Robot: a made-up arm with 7 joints.
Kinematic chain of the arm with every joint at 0, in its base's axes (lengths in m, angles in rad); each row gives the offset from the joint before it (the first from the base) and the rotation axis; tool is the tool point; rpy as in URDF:
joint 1: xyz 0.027 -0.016 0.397 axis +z
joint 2: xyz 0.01 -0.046 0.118 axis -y
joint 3: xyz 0 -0.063 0.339 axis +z
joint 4: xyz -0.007 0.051 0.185 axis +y
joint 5: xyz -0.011 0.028 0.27 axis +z
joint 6: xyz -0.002 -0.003 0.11 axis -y
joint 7: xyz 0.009 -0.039 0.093 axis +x
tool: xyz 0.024 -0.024 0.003 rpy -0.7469 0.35 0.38
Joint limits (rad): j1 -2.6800..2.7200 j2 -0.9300..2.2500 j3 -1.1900..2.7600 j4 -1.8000..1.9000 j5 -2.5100..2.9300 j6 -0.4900..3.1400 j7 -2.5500..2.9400
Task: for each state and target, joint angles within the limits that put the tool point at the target. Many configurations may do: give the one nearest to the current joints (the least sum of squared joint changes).
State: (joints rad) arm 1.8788 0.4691 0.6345 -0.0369 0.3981 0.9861 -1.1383
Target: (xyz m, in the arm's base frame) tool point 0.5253 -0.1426 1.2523
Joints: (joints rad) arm 2.1599 0.1594 0.6990 -0.6948 0.3536 1.4280 -1.1416
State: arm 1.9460 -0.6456 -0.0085 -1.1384 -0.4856 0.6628 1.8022
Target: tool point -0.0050 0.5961 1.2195
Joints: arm 1.5176 -0.9300 -0.5031 -0.5017 -0.4763 0.6457 1.8335
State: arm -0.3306 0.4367 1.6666 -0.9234 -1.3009 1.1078 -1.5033
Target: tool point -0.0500 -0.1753 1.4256
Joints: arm -0.2601 -0.2960 0.8889 -0.4772 -1.5192 1.6320 -1.5436
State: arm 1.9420 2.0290 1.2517 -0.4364 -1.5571 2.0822 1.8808
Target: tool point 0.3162 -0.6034 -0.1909
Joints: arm 1.7172 2.2358 1.3866 -0.1563 -1.5811 1.4277 1.8804
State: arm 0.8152 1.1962 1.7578 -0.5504 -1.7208 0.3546 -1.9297
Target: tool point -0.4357 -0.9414 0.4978
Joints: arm 0.8334 1.5261 1.8129 -0.2087 -1.7769 0.3907 -1.7781
